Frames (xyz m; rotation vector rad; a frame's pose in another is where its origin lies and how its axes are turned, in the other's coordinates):
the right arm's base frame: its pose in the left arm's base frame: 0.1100 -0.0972 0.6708 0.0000 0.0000 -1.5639
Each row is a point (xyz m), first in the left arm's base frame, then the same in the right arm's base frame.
Working: the left arm's base frame: its pose in the right arm's base frame: -0.0980 -0.1093 -0.6708 0.0000 0.0000 1.5639

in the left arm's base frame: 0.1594 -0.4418 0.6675
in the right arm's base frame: 0.3449 0.0470 -0.0033
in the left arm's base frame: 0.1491 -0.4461 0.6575
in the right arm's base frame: 0.3492 0.0367 -0.0133
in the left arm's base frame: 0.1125 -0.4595 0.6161
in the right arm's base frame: 0.3623 0.0000 -0.0547
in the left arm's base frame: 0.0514 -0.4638 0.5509
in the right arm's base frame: 0.3662 -0.0611 -0.1199
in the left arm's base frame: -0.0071 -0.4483 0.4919
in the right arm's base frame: 0.3503 -0.1195 -0.1789
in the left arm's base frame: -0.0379 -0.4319 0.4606
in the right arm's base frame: 0.3337 -0.1502 -0.2102
